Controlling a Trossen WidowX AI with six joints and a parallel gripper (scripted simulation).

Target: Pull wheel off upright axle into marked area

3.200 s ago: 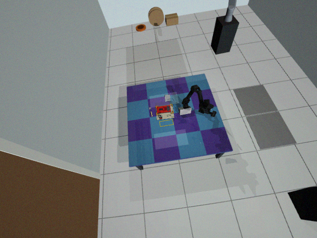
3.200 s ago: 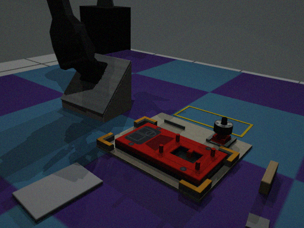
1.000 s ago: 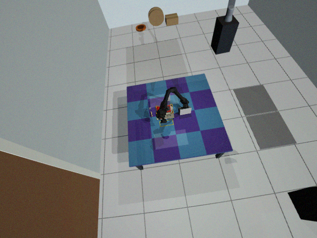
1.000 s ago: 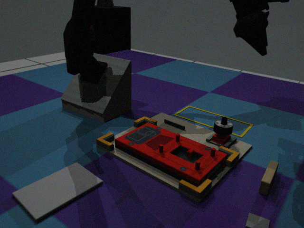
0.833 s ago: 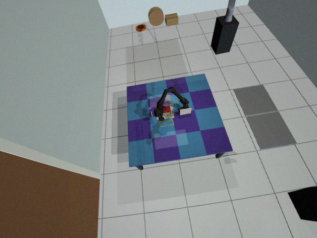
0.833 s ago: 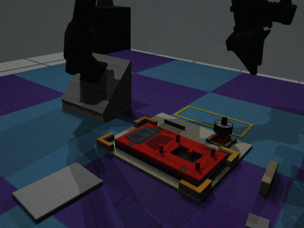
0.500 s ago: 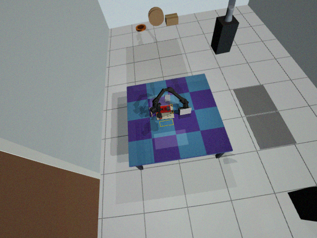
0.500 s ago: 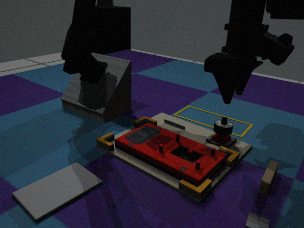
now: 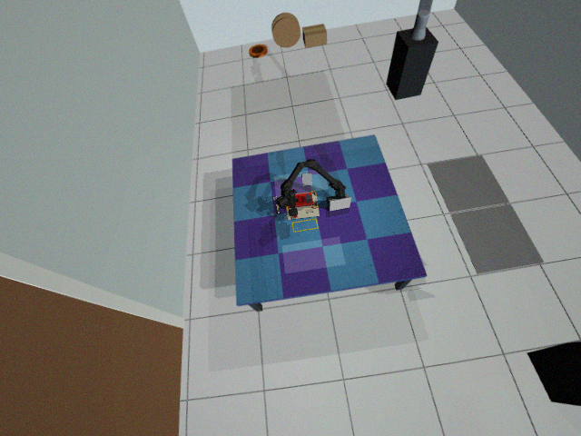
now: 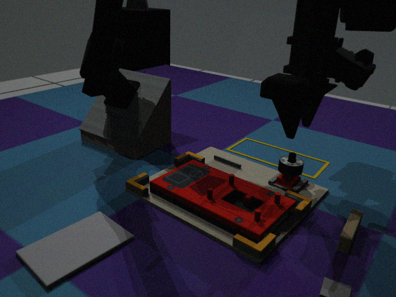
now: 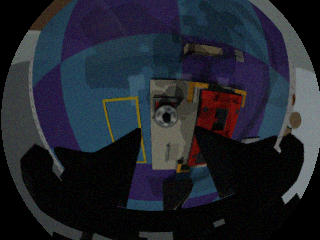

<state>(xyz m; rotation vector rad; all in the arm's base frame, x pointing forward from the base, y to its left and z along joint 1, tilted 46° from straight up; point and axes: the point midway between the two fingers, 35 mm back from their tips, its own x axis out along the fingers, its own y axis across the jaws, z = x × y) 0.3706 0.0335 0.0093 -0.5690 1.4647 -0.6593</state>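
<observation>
My gripper tip is 6 cm above the grey wheel. Also, from my gripper tip: tan bar: 12 cm ahead, 9 cm below, 8 cm to the right.
</observation>
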